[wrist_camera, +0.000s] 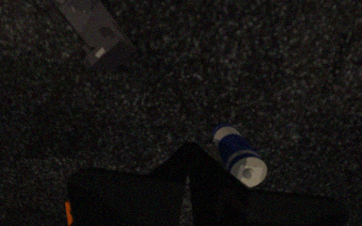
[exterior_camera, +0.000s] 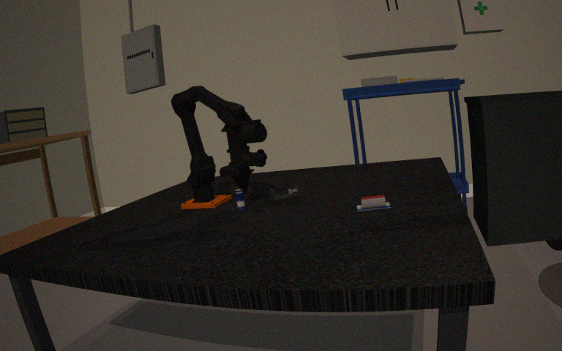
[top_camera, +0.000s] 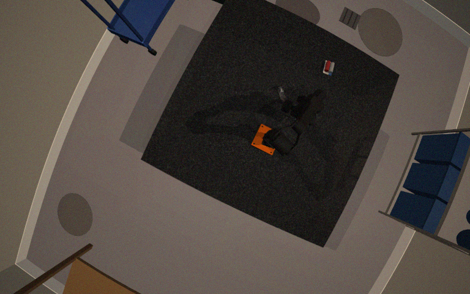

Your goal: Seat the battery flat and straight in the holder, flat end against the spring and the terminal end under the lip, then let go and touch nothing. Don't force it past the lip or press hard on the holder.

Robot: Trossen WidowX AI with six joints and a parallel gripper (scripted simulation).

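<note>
Right now my gripper tip is 40 mm to the left of the battery and 10 mm above it.
</note>
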